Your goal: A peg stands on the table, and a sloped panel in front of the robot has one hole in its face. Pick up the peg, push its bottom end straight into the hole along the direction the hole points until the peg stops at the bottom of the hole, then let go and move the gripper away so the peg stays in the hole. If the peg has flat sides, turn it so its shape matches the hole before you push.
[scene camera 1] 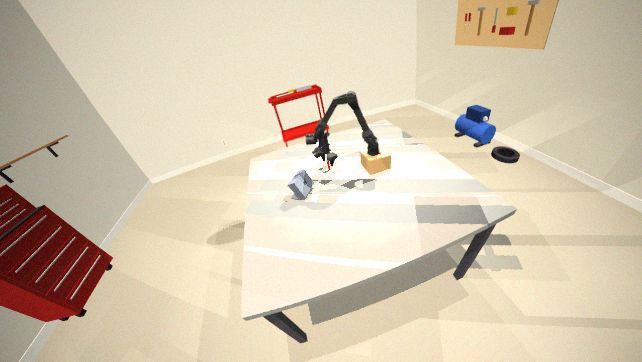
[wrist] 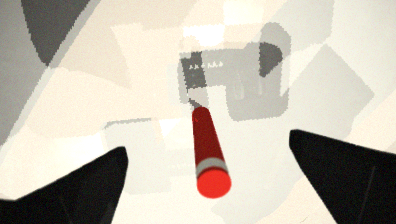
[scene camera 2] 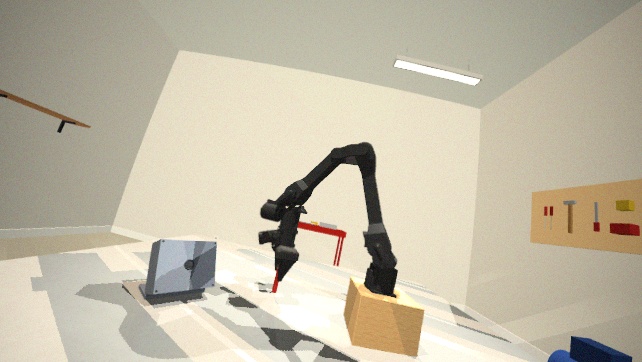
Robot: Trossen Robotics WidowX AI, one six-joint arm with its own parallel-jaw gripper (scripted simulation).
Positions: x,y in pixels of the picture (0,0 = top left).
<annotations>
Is the gripper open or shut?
Open.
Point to a grey sloped panel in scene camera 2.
166,273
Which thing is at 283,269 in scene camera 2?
The gripper.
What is the gripper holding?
Nothing.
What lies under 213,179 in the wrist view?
A round red peg.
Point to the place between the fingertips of the gripper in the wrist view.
At 209,146
</annotations>
